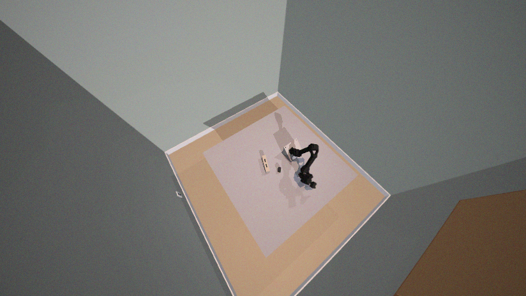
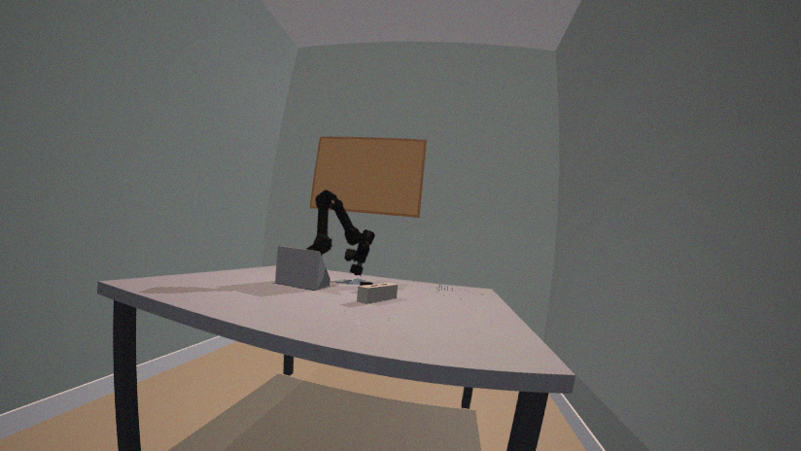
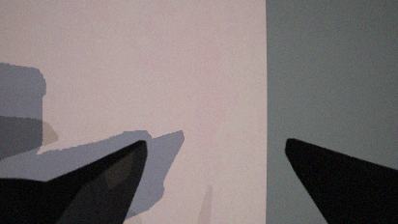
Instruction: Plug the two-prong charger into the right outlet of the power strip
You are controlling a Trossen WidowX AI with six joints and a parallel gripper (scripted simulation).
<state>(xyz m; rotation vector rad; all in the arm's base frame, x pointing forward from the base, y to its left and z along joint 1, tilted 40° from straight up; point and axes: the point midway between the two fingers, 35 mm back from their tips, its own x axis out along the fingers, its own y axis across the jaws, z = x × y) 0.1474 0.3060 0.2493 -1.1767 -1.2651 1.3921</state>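
Now: gripper tip 120 mm short of the black charger, 360 mm to the left of it and 40 mm above it.
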